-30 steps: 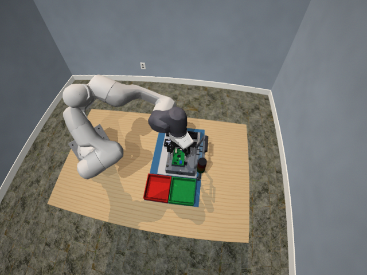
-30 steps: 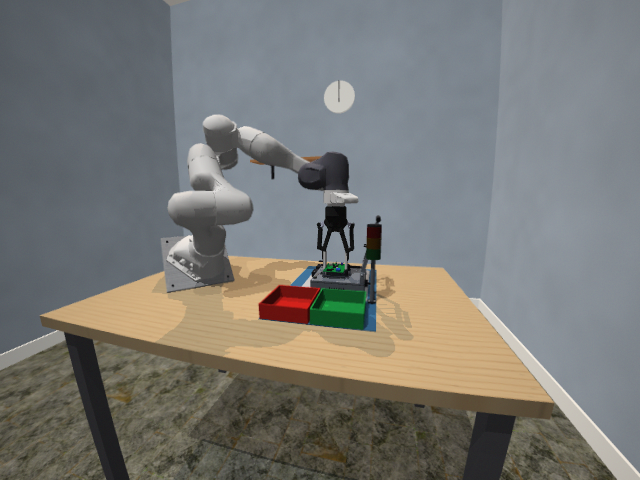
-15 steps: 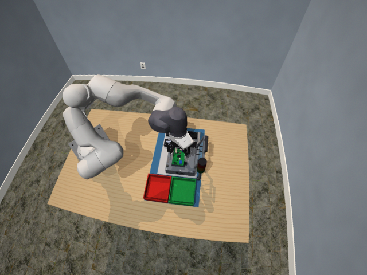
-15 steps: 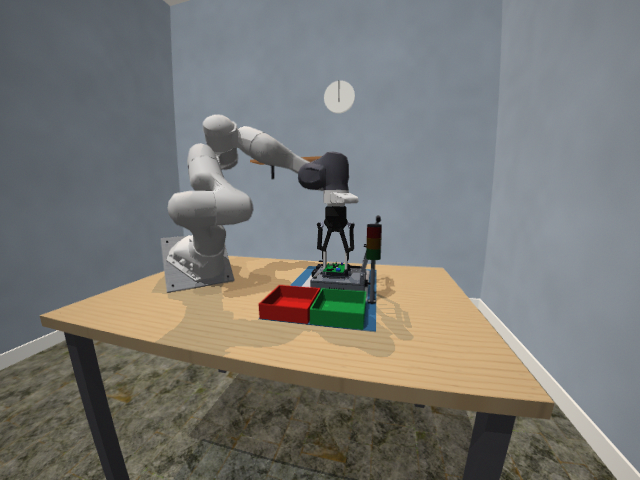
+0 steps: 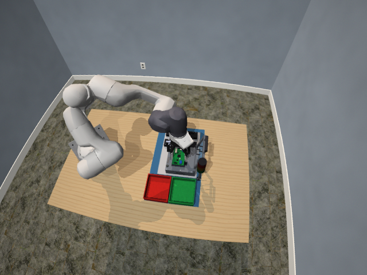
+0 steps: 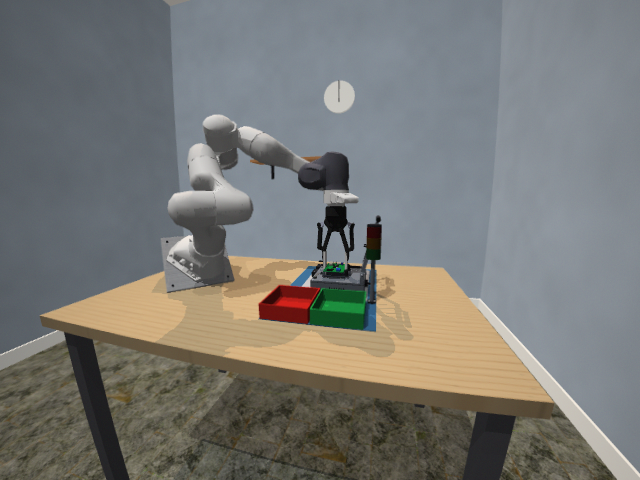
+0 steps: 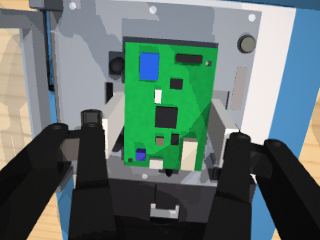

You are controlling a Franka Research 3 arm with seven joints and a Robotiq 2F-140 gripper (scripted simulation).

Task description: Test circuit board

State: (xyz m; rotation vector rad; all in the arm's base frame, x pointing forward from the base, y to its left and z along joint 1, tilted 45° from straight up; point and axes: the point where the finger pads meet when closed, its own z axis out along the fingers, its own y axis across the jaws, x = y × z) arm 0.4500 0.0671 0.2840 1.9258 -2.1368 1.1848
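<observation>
My gripper is now 20 mm above the green circuit board. Also, from my hand: tester plate (40 mm below, 10 mm ahead); then clear lid (120 mm ahead, 80 mm above, 30 mm to the right); then green bin (200 mm to the right, 90 mm below, 10 mm behind).
</observation>
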